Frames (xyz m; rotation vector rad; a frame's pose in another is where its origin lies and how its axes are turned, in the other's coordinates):
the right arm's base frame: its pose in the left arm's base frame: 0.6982 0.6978 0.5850 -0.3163 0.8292 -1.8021
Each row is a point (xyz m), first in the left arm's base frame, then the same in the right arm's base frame.
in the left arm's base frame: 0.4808 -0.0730 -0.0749
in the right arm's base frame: 0.8960 0.4255 -0.3049
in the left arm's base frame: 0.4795 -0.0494 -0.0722
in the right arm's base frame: 0.8747 0.4184 -0.3128
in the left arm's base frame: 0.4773 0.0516 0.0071
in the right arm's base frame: 0.7705 0.3454 -0.2956
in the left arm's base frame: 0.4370 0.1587 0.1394
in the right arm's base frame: 0.6664 0.2083 -0.2645
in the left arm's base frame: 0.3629 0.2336 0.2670
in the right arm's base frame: 0.6054 0.0559 -0.2438
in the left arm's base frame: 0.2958 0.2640 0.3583
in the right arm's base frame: 0.5882 -0.0591 -0.2281
